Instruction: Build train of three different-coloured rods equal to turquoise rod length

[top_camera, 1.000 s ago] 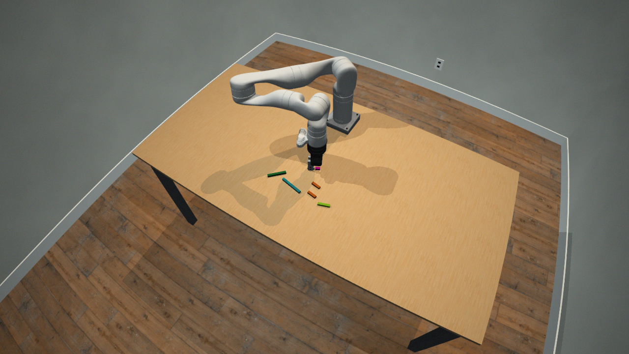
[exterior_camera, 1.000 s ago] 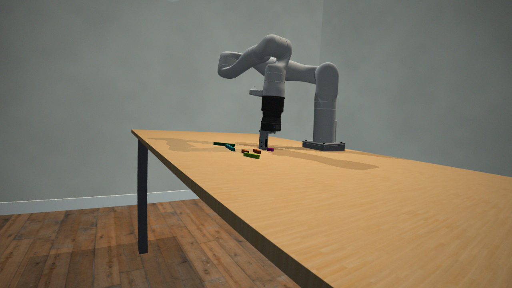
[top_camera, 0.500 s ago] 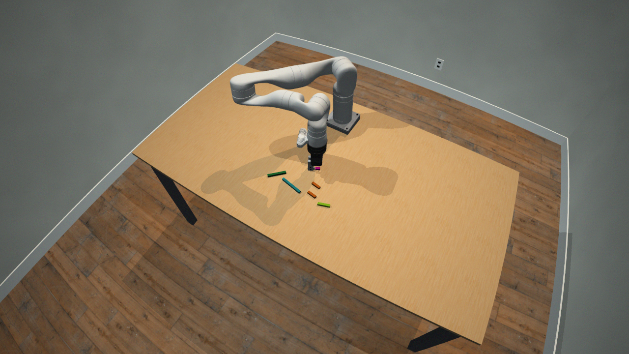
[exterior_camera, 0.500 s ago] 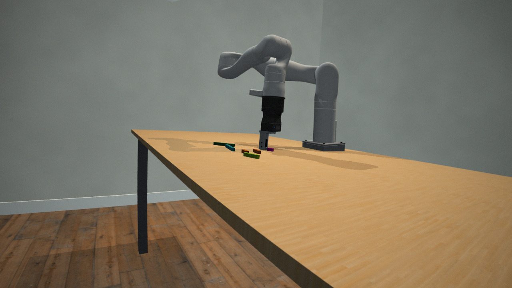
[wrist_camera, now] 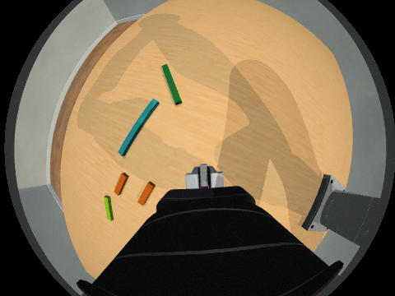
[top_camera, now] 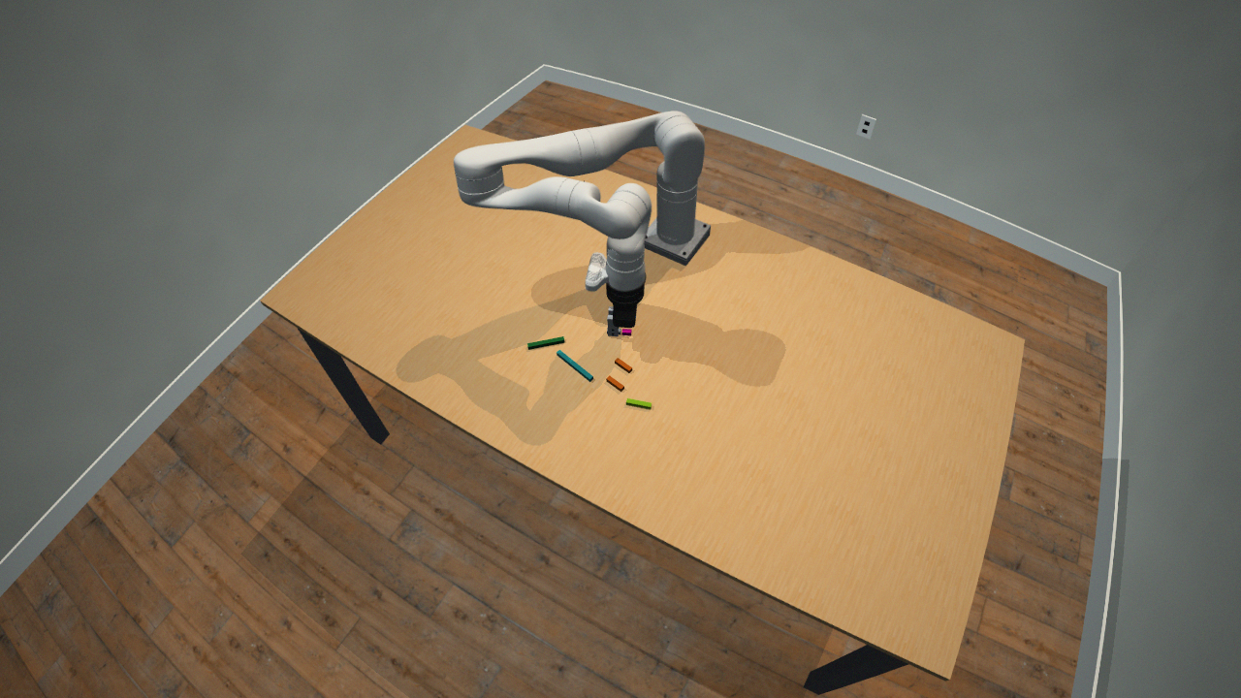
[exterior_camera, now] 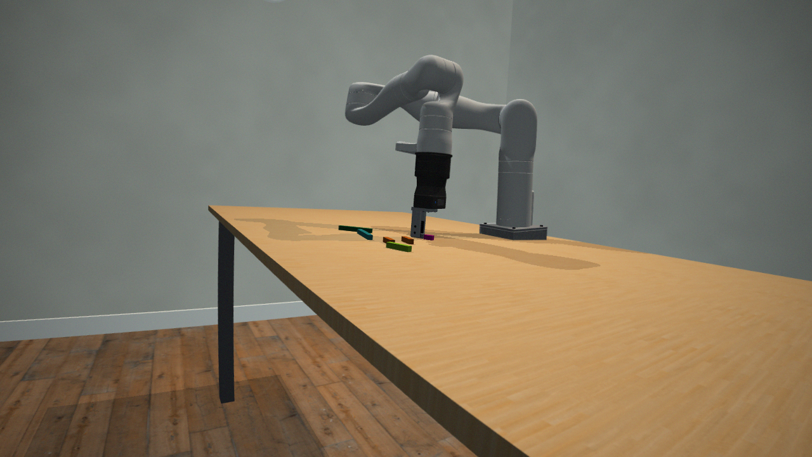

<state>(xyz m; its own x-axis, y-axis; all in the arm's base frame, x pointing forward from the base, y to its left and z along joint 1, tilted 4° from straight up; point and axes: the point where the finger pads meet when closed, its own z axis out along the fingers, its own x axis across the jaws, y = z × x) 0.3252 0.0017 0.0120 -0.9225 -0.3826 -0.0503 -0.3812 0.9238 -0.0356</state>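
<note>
Right now the grey rod is 20 mm below my hand. Also, from my hand: green rod (110 mm to the right, 90 mm ahead, 20 mm below); turquoise rod (120 mm ahead, 30 mm to the right, 20 mm below); magenta rod (30 mm to the left, 20 mm below, 10 mm behind).
</note>
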